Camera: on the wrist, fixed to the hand. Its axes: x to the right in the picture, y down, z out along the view.
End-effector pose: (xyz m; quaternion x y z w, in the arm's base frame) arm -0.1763 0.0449 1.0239 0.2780 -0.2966 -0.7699 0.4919
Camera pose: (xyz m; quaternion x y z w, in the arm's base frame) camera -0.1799 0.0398 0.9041 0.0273 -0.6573 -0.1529 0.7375
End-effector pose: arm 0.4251 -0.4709 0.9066 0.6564 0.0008 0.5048 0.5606
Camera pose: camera 0.4336 -0.3679 0.8457 -0.6634 0.3723 -0.6358 0.1305
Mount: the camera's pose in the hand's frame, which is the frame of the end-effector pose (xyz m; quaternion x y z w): 0.0223 -0.0879 -0.0785 0.2691 -0.1261 0.6672 0.6830
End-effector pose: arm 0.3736 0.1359 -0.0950 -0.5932 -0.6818 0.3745 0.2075
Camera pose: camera 0.3686 0.1768 0.0176 0.7570 -0.0047 -0.6525 0.0345
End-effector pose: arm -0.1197 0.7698 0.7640 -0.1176 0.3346 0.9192 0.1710
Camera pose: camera -0.0975 0.7867 0.6473 -0.3049 -0.5328 -0.6667 0.4227
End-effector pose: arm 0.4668 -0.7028 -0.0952 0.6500 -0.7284 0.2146 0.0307
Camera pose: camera 0.5294 -0.7015 0.0071 0.0067 0.8773 -0.2811 0.3890
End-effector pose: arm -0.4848 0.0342 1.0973 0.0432 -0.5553 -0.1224 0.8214
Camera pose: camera -0.4179 -0.0614 1.0694 -0.1354 -0.5446 0.6085 0.5611
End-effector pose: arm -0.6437 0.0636 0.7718 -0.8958 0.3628 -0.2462 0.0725
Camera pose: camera -0.6147 0.1160 0.8757 -0.3813 0.7701 -0.1045 0.5006
